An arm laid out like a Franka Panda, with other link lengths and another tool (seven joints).
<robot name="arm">
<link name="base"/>
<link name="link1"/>
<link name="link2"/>
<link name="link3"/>
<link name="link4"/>
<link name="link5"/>
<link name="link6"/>
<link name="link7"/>
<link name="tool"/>
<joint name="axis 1" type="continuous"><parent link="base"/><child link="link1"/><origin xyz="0 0 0.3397"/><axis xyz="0 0 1"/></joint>
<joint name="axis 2" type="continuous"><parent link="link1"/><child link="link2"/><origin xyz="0 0 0"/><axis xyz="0 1 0"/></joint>
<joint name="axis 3" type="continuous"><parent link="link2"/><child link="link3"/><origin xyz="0 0 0.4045"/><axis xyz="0 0 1"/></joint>
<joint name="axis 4" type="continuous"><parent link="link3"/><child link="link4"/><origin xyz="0.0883 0 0"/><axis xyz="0 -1 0"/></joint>
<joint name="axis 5" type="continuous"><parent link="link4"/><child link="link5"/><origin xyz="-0.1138 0 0.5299"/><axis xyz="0 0 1"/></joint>
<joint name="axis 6" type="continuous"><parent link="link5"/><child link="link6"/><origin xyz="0 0 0"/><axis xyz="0 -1 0"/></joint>
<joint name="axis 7" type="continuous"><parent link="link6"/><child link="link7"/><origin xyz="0.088 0 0"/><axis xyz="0 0 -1"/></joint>
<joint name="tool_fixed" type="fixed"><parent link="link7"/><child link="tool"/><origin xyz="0.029 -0.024 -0.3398" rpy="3.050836 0 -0.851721"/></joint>
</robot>
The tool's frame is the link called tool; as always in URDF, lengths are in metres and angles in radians. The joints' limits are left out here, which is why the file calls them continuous.
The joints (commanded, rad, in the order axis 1, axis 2, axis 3, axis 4, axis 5, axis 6, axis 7), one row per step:
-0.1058 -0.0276 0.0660 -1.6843 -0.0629 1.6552 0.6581
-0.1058 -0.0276 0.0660 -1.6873 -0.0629 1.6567 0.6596
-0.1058 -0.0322 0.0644 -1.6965 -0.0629 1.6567 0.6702
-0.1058 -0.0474 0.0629 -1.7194 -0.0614 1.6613 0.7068
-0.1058 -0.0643 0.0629 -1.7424 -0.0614 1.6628 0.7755
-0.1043 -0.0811 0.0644 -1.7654 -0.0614 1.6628 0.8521
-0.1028 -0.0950 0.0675 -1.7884 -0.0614 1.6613 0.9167
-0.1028 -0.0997 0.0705 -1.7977 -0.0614 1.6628 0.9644
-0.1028 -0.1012 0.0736 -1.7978 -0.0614 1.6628 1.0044
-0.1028 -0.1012 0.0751 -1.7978 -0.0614 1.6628 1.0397
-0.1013 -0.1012 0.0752 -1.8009 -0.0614 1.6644 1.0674
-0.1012 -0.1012 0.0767 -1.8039 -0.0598 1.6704 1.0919
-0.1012 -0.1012 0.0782 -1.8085 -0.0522 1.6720 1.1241
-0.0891 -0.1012 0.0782 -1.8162 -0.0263 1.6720 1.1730
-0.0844 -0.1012 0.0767 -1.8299 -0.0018 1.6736 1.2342
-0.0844 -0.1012 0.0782 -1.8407 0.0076 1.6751 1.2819
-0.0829 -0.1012 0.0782 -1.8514 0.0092 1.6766 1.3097
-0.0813 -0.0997 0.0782 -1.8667 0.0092 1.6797 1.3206
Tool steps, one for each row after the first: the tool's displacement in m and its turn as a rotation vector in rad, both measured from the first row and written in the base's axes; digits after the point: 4 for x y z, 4 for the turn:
-0.0004 0.0000 -0.0018 0.0001 0.0014 -0.0014
-0.0040 -0.0010 -0.0043 -0.0001 0.0053 -0.0136
-0.0122 -0.0014 -0.0077 0.0003 0.0061 -0.0515
-0.0229 -0.0012 -0.0102 -0.0014 0.0063 -0.1201
-0.0342 0.0012 -0.0129 -0.0038 0.0075 -0.1936
-0.0450 0.0047 -0.0178 -0.0068 0.0138 -0.2537
-0.0494 0.0070 -0.0203 -0.0087 0.0137 -0.2982
-0.0508 0.0093 -0.0193 -0.0098 0.0095 -0.3351
-0.0520 0.0105 -0.0193 -0.0107 0.0071 -0.3688
-0.0533 0.0117 -0.0210 -0.0115 0.0067 -0.3947
-0.0529 0.0135 -0.0225 -0.0099 0.0023 -0.4174
-0.0548 0.0173 -0.0256 -0.0038 0.0046 -0.4490
-0.0582 0.0342 -0.0315 0.0186 0.0150 -0.4893
-0.0640 0.0451 -0.0406 0.0376 0.0300 -0.5509
-0.0685 0.0498 -0.0472 0.0420 0.0397 -0.5987
-0.0724 0.0517 -0.0534 0.0396 0.0481 -0.6255
-0.0766 0.0528 -0.0632 0.0348 0.0609 -0.6352

